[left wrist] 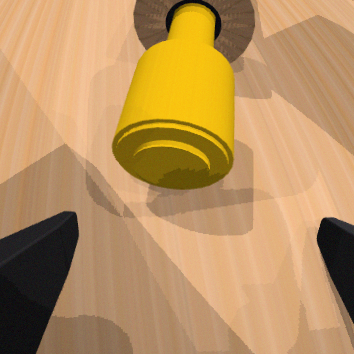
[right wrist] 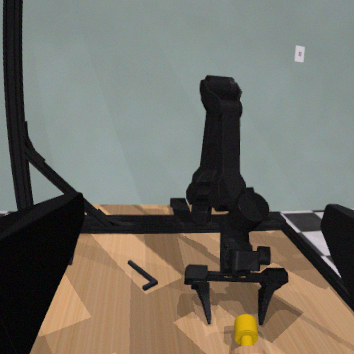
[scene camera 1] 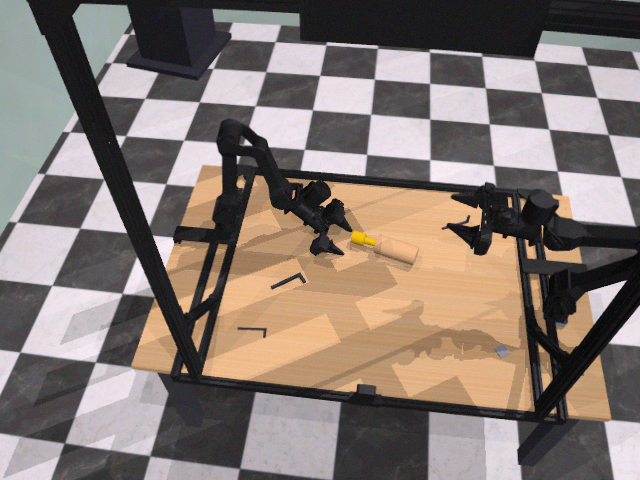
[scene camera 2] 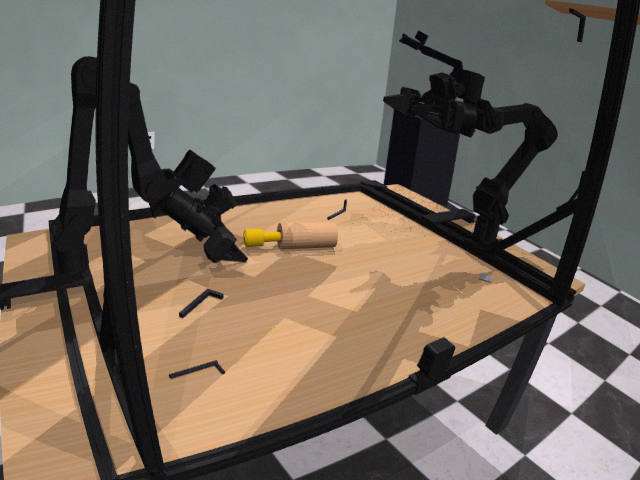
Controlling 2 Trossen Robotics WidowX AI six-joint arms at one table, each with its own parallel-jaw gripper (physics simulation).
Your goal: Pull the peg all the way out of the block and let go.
left gripper: left wrist 202, 227; right wrist 234, 324; scene camera 1; scene camera 2
right gripper: right wrist 207, 211; scene camera 1; scene camera 2; not seen in the left wrist view (out of frame)
same spot on left gripper: (scene camera 2: 233, 253) = (scene camera 1: 332, 250)
same spot on right gripper: (scene camera 2: 439, 114) = (scene camera 1: 473, 235)
